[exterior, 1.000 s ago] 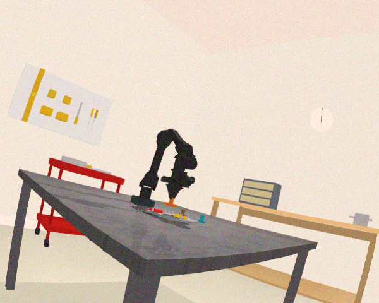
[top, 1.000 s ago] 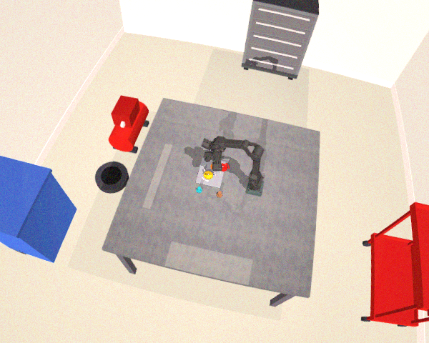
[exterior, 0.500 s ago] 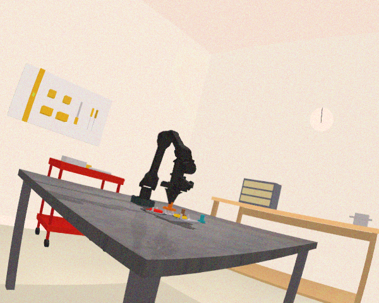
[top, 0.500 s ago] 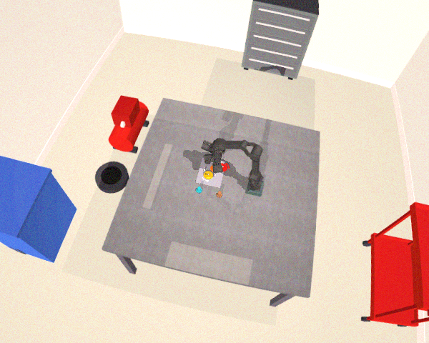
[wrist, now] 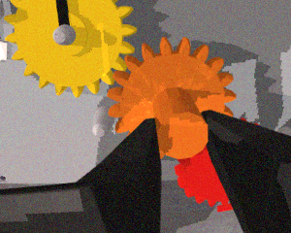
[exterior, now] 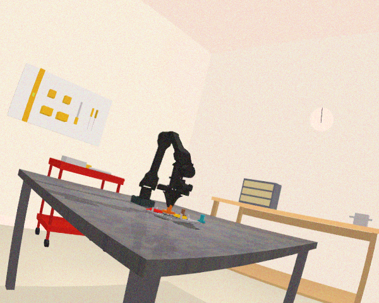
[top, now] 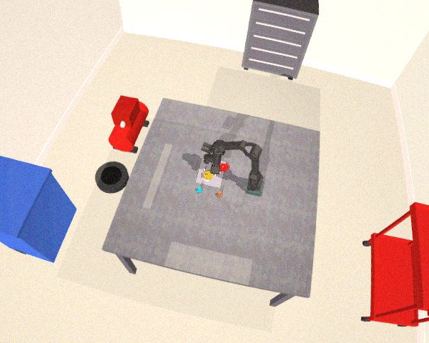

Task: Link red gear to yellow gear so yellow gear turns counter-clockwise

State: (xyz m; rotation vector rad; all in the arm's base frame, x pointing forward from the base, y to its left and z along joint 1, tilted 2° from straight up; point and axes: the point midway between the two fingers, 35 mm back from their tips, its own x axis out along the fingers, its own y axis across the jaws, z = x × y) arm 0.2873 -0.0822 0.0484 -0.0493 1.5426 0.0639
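Right now my gripper tip is 10 mm above the orange gear. The rest, counted from my gripper tip: red gear: 50 mm behind, 40 mm to the right, 30 mm below; yellow gear: 50 mm to the left, 40 mm ahead, 30 mm below; grey board: 40 mm below, 20 mm ahead, 10 mm to the left.
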